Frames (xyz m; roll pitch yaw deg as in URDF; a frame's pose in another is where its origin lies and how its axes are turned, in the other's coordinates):
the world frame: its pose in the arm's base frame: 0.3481 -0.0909 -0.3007 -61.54 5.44 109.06
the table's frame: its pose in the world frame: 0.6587 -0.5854 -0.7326 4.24 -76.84 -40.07
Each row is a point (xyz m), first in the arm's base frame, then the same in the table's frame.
Working: the arm's base frame: its pose in the table's frame: 0.9665 0.0955 0.9016 -108.65 10.11 -146.20

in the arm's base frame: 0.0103 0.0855 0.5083
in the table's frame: 1.2463 -0.2639 0.6600
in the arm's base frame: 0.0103 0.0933 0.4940
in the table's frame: 1.2378 -0.2503 0.6572
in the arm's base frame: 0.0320 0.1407 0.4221
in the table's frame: 1.1769 -0.1908 0.6319
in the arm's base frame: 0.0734 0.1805 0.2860
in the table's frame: 1.0633 -0.0963 0.6303
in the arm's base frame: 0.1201 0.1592 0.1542
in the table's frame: 0.9504 -0.0298 0.6835
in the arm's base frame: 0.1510 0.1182 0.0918
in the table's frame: 0.8909 -0.0143 0.7360
